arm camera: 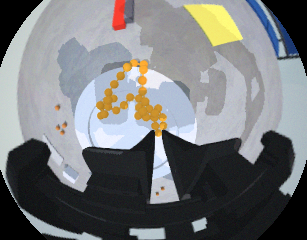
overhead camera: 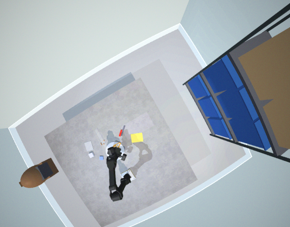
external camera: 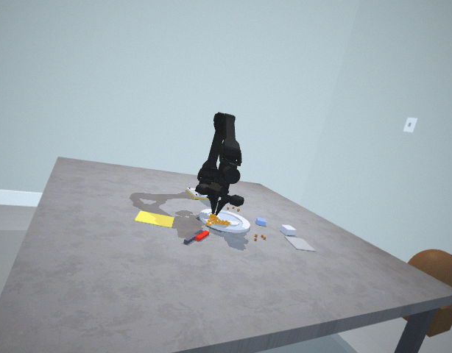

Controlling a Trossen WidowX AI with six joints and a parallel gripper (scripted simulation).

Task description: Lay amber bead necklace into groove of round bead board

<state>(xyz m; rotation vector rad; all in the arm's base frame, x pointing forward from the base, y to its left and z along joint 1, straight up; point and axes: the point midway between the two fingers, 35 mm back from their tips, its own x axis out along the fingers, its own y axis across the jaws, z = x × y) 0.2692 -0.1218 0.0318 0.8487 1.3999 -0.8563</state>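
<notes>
The round white bead board lies 30 mm ahead of my gripper tip, 30 mm to the left of it and 10 mm below it. Round my gripper tip: yellow sheet: 20 mm behind, 240 mm to the right, 10 mm below; then blue block: 60 mm ahead, 200 mm to the left, 10 mm below; then grey tool: 130 mm ahead, 160 mm to the right, 10 mm below.
</notes>
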